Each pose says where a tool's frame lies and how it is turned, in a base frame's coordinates. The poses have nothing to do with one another.
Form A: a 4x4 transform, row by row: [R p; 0 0 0 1], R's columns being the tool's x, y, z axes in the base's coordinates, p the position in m. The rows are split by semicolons.
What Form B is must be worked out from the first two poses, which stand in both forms.
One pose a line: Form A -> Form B
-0.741 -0.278 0.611 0.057; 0.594 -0.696 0.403 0.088; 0.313 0.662 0.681 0.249; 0 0 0 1 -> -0.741 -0.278 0.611 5.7; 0.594 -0.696 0.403 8.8; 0.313 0.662 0.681 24.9; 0 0 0 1
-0.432 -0.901 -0.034 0.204; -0.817 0.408 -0.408 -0.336; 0.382 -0.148 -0.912 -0.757; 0 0 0 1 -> -0.432 -0.901 -0.034 20.4; -0.817 0.408 -0.408 -33.6; 0.382 -0.148 -0.912 -75.7; 0 0 0 1
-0.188 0.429 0.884 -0.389; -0.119 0.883 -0.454 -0.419; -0.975 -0.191 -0.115 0.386; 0 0 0 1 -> -0.188 0.429 0.884 -38.9; -0.119 0.883 -0.454 -41.9; -0.975 -0.191 -0.115 38.6; 0 0 0 1
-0.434 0.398 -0.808 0.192; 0.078 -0.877 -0.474 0.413; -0.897 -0.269 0.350 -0.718; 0 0 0 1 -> -0.434 0.398 -0.808 19.2; 0.078 -0.877 -0.474 41.3; -0.897 -0.269 0.350 -71.8; 0 0 0 1
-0.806 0.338 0.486 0.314; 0.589 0.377 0.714 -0.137; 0.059 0.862 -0.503 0.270; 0 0 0 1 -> -0.806 0.338 0.486 31.4; 0.589 0.377 0.714 -13.7; 0.059 0.862 -0.503 27.0; 0 0 0 1
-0.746 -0.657 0.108 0.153; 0.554 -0.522 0.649 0.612; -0.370 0.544 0.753 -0.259; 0 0 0 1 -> -0.746 -0.657 0.108 15.3; 0.554 -0.522 0.649 61.2; -0.370 0.544 0.753 -25.9; 0 0 0 1
